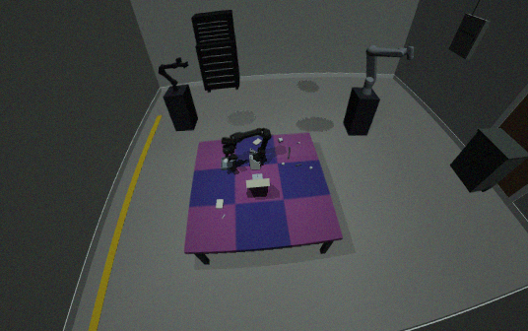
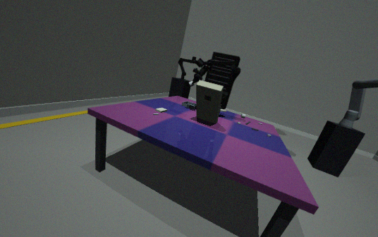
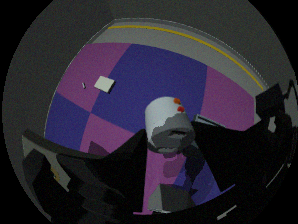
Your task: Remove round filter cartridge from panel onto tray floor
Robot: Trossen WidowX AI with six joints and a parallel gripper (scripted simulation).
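The tray is 250 mm below my gripper tip, 180 mm behind it and 40 mm to the right of it. From my gripper tip the other things lie so: service panel 270 mm to the left, 180 mm ahead, 100 mm below; round filter cartridge right at my gripper tip.
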